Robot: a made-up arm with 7 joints.
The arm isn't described. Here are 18 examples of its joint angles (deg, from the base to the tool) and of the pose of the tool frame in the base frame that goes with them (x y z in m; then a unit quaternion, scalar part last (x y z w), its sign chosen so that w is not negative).
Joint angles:
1: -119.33 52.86 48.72 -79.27 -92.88 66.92 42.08
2: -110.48 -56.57 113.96 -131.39 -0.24 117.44 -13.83
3: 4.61 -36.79 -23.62 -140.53 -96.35 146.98 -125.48
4: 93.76 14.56 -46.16 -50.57 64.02 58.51 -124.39
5: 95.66 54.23 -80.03 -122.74 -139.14 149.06 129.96
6: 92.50 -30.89 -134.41 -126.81 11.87 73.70 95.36
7: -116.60 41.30 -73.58 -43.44 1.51 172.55 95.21
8: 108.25 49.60 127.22 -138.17 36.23 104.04 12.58
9: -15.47 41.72 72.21 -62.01 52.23 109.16 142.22
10: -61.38 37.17 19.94 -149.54 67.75 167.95 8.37
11: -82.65 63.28 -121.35 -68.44 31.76 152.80 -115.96
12: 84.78 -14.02 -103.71 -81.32 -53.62 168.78 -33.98
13: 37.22 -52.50 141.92 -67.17 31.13 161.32 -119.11
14: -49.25 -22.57 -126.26 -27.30 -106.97 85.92 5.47
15: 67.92 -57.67 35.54 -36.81 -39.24 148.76 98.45
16: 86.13 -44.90 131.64 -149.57 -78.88 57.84 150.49
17: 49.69 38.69 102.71 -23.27 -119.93 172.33 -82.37
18: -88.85 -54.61 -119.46 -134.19 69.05 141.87 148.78
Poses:
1: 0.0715 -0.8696 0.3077 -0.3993 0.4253 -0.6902 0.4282
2: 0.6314 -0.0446 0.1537 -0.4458 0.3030 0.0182 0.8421
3: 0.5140 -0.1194 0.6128 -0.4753 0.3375 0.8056 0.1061
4: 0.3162 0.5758 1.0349 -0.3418 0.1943 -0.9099 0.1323
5: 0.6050 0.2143 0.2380 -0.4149 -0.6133 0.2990 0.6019
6: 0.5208 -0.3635 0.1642 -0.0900 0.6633 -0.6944 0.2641
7: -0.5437 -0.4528 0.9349 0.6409 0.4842 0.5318 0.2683
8: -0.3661 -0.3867 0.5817 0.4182 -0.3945 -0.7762 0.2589
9: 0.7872 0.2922 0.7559 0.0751 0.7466 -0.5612 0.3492
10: 0.2648 -0.3116 -0.0404 0.1493 0.1650 -0.8808 0.4179
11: -0.3709 -0.5805 0.9277 -0.2705 0.7522 -0.2079 0.5638
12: 0.6318 -0.2151 0.8982 -0.5107 -0.4785 0.2219 0.6790
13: -0.8056 -0.2223 0.5033 -0.2640 0.3675 -0.5059 0.7344
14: -0.4634 0.1942 1.1535 0.2469 -0.6069 0.5981 0.4615
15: -0.3867 -0.5190 1.0030 0.9717 -0.1986 0.0944 0.0858
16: -0.3419 -0.0697 0.0401 0.7792 -0.5861 0.1947 0.1069
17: 0.1614 0.4716 1.0739 0.2771 0.8887 -0.3617 0.0511
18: -0.5023 0.1925 0.0827 -0.6582 -0.0210 -0.5124 0.5512
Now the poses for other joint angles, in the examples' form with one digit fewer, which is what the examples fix.
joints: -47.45 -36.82 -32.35 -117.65 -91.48 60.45 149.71
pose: -0.006 -0.552 0.811 0.530 0.229 0.625 0.525
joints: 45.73 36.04 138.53 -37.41 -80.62 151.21 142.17
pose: 0.130 0.298 1.199 0.670 0.584 -0.104 0.446
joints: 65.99 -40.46 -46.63 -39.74 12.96 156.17 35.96
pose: 0.057 -0.483 1.159 0.684 -0.640 -0.268 0.226
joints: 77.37 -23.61 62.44 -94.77 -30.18 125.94 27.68
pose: -0.564 0.249 0.885 0.303 -0.442 0.720 0.441
